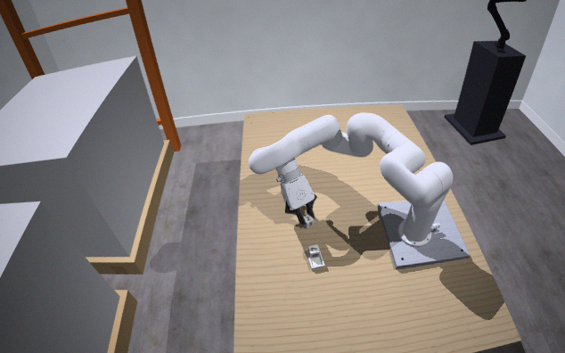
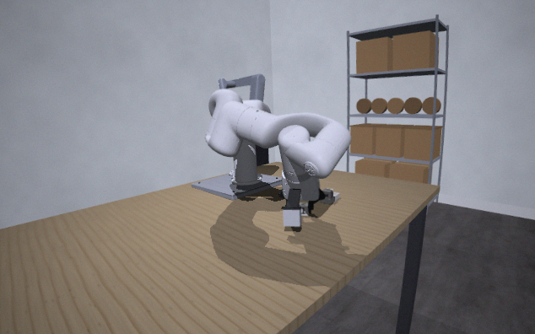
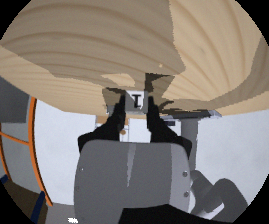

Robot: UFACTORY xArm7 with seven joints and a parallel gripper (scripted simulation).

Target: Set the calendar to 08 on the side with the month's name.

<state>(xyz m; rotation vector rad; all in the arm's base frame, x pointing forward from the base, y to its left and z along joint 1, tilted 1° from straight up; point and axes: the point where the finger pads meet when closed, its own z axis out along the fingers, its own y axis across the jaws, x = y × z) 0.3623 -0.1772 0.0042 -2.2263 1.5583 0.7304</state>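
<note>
Now: hand 10 mm short of the white tray, 170 mm to the right of it and 20 mm above it. Also, from my hand: white digit cube (10 mm to the left, 10 mm below).
</note>
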